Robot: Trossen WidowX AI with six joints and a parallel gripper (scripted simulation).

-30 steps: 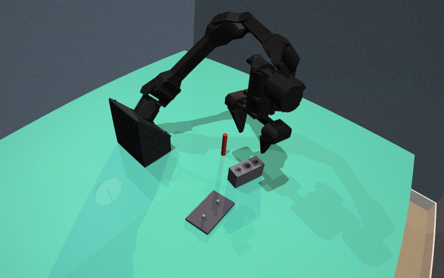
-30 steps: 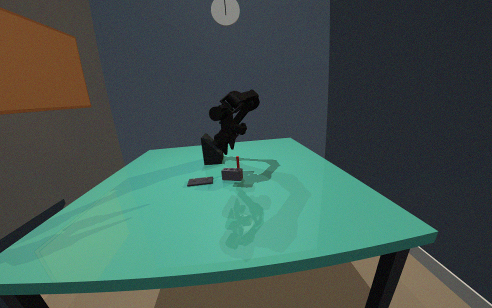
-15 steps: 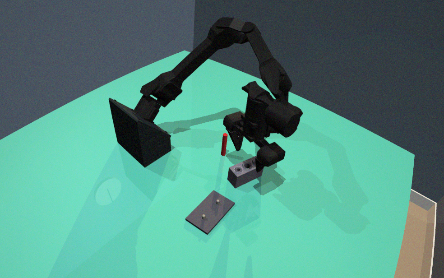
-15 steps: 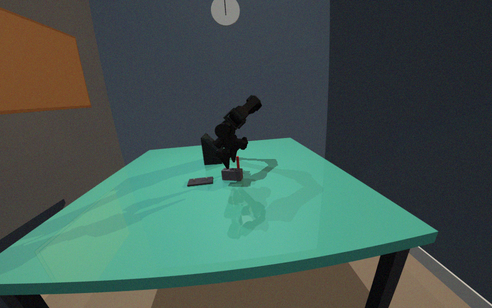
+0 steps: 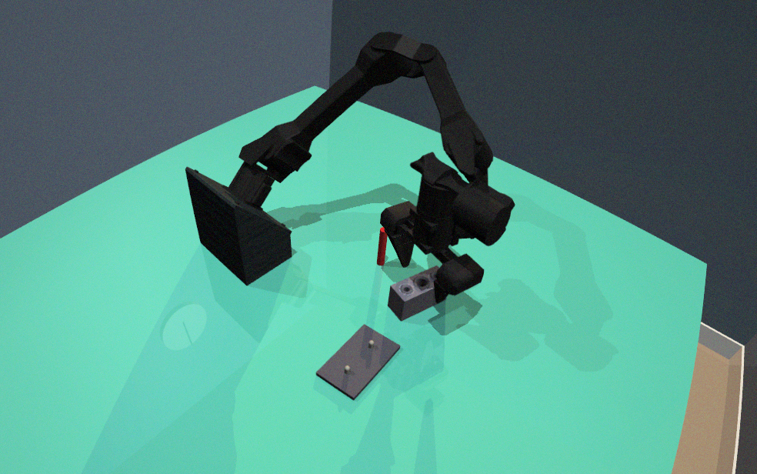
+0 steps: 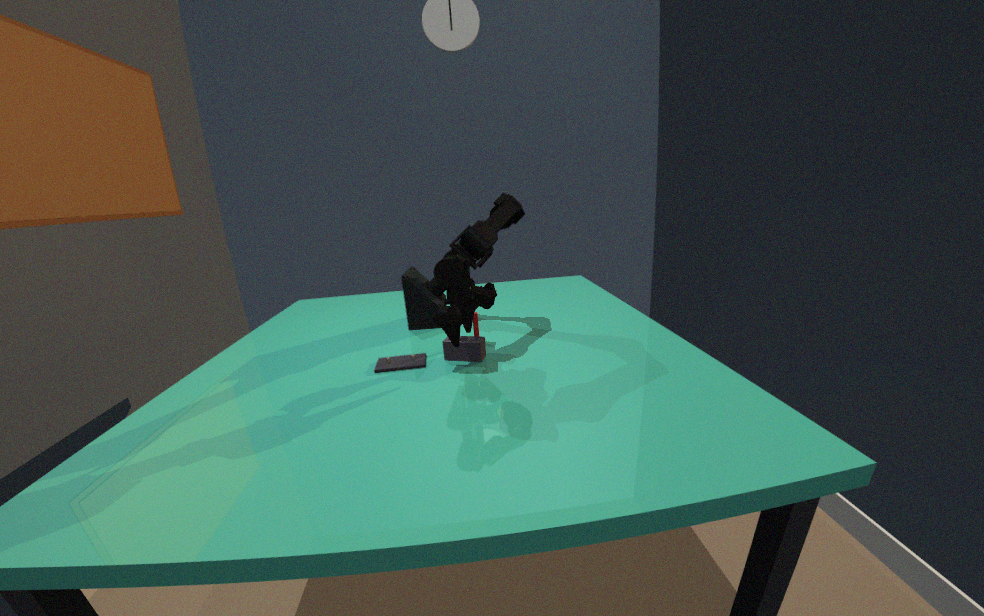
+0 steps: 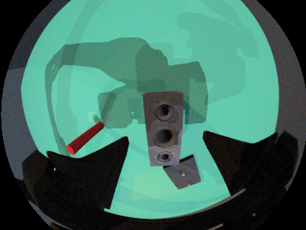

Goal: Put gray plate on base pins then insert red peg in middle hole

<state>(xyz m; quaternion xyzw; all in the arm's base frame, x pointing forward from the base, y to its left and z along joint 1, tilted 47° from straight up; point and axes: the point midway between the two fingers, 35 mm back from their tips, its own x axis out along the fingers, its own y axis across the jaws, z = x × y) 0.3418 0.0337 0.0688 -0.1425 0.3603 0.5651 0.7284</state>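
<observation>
The gray plate lies 1 cm below my gripper tip. Also, from my gripper tip: red peg (11 cm behind, 4 cm to the left, 1 cm below).
</observation>
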